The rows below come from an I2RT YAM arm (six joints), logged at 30 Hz.
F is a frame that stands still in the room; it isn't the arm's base.
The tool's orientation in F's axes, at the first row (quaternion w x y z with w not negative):
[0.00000, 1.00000, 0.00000, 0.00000]
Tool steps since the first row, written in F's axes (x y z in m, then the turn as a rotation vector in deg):
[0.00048, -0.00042, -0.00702, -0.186, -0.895, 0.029]
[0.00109, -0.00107, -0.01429, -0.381, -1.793, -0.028]
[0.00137, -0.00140, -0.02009, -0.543, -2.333, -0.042]
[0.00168, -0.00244, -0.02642, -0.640, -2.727, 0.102]
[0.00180, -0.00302, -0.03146, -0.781, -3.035, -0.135]
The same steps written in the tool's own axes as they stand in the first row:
[0.00048, 0.00042, 0.00702, -0.186, 0.895, -0.029]
[0.00109, 0.00107, 0.01429, -0.381, 1.793, 0.028]
[0.00137, 0.00140, 0.02009, -0.543, 2.333, 0.042]
[0.00168, 0.00244, 0.02642, -0.640, 2.727, -0.102]
[0.00180, 0.00302, 0.03146, -0.781, 3.035, 0.135]

